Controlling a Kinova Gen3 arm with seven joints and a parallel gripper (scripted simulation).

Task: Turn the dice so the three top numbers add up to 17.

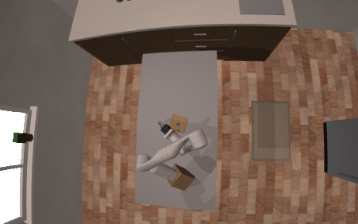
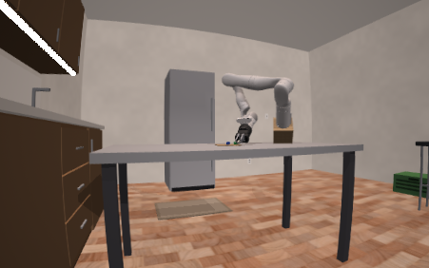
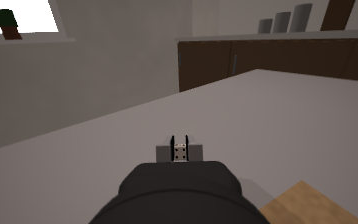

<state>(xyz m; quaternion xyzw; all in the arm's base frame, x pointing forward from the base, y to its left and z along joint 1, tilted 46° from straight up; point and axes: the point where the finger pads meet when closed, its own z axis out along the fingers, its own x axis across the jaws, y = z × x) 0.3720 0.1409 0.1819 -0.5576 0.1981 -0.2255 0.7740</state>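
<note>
The white die lies 10 mm to the left of my hand and 10 mm below it. Round my hand: tan mat: 30 mm ahead, 150 mm to the right, 30 mm below; blue die: 30 mm ahead, 150 mm to the right, 20 mm below; green die: 20 mm behind, 160 mm to the right, 20 mm below.
</note>
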